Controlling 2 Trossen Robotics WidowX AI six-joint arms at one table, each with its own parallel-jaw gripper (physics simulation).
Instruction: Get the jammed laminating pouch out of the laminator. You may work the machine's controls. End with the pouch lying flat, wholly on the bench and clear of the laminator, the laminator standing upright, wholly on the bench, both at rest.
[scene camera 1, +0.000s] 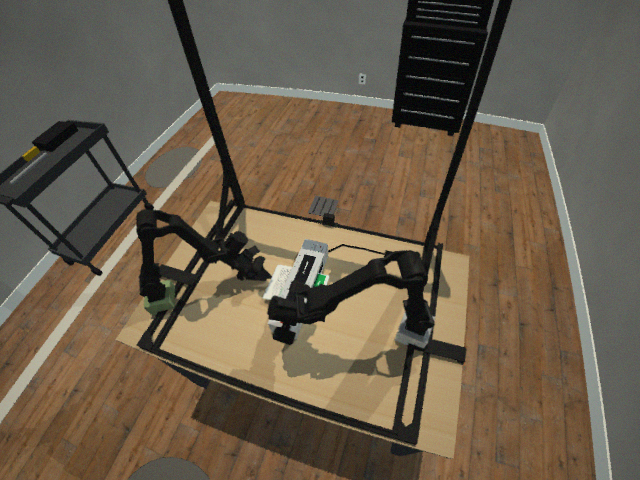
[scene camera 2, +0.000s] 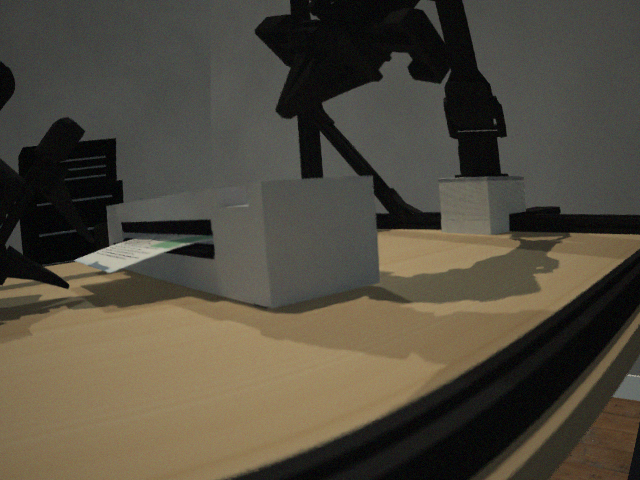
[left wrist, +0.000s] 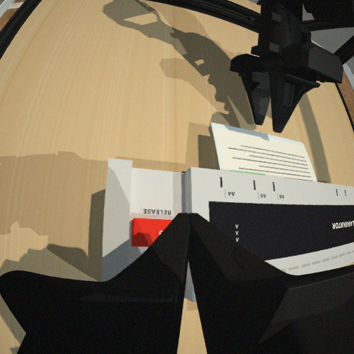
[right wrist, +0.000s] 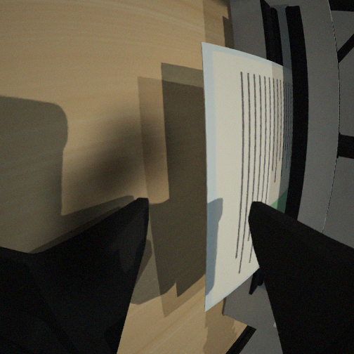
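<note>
The white laminator stands upright on the bench. The pouch slopes out of its slot; a green part also shows on its other side in scene camera 1. The red release control is partly hidden behind my left fingers. My left gripper is shut and empty, above the release end. My right gripper is part open and empty, at the pouch's outer edge. In the right wrist view one finger overlaps the pouch; contact cannot be told.
A black cord runs from the laminator's far end. The black frame borders the bench. A green block and a pale block carry the arm bases. The left forearm hangs over the laminator.
</note>
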